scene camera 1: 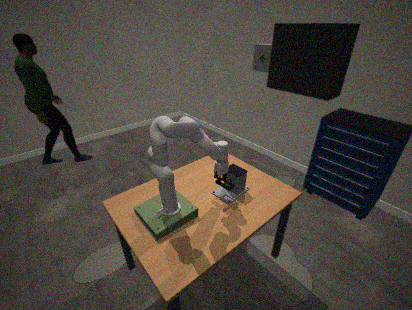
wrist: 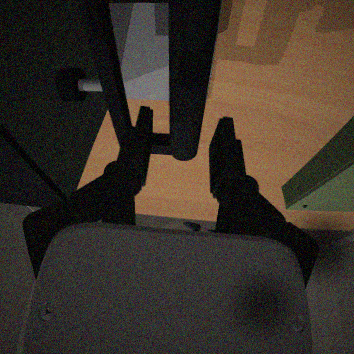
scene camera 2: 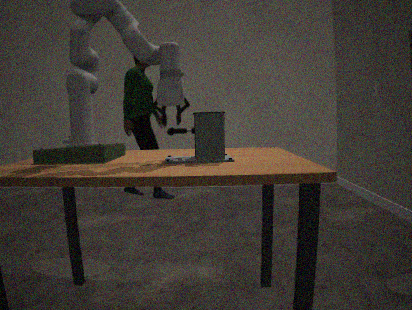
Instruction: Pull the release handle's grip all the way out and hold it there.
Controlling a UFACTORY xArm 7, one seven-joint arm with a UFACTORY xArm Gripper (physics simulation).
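Note:
The release handle's grip (scene camera 1: 224,184) (scene camera 2: 176,131) (wrist: 189,75) is a thick dark bar, standing out from the dark grey housing (scene camera 1: 240,176) (scene camera 2: 210,137) (wrist: 35,120). In the wrist view a thinner dark bar lies between grip and housing, joined to the grip by a short crosspiece, and a short silver rod (wrist: 91,85) shows at the housing. My gripper (scene camera 1: 220,178) (scene camera 2: 171,122) (wrist: 183,127) is partly open, pointing down with nothing between its fingers. In the wrist view its fingers appear on either side of the grip; in scene camera 2 the fingertips are slightly above it.
The housing stands on a light grey plate (scene camera 1: 226,195) (scene camera 2: 179,159) (wrist: 145,80) on the wooden table (scene camera 1: 270,192) (scene camera 2: 280,177). The arm's green base block (scene camera 1: 150,215) (scene camera 2: 82,154) (wrist: 327,185) is beside it. A person (scene camera 1: 35,82) (scene camera 2: 137,92) and a blue cabinet (scene camera 1: 350,165) are beyond the table.

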